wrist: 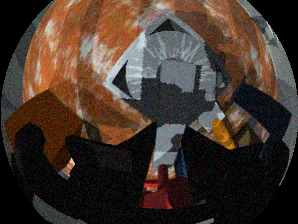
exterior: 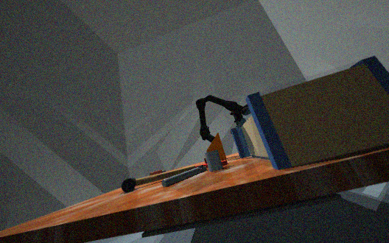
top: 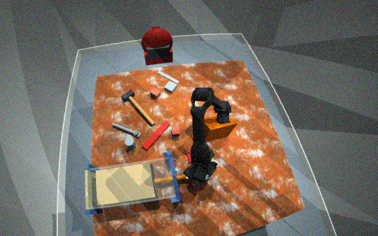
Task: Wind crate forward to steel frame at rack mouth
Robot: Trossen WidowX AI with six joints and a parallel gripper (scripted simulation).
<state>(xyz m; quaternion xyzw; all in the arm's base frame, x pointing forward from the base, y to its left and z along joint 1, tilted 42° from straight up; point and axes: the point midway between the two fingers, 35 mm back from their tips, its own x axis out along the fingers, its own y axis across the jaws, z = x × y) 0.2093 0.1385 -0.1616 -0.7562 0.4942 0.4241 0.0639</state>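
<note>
Right now my gripper tip is 10 mm short of the red-knobbed winch handle, 10 mm to the left of it and 20 mm below it. Round my gripper tip: red knob: 30 mm ahead, 40 mm to the right, 40 mm above; blue steel frame: 130 mm ahead, 40 mm to the left, 20 mm above; winch: 50 mm behind, 30 mm to the left, 60 mm below.
</note>
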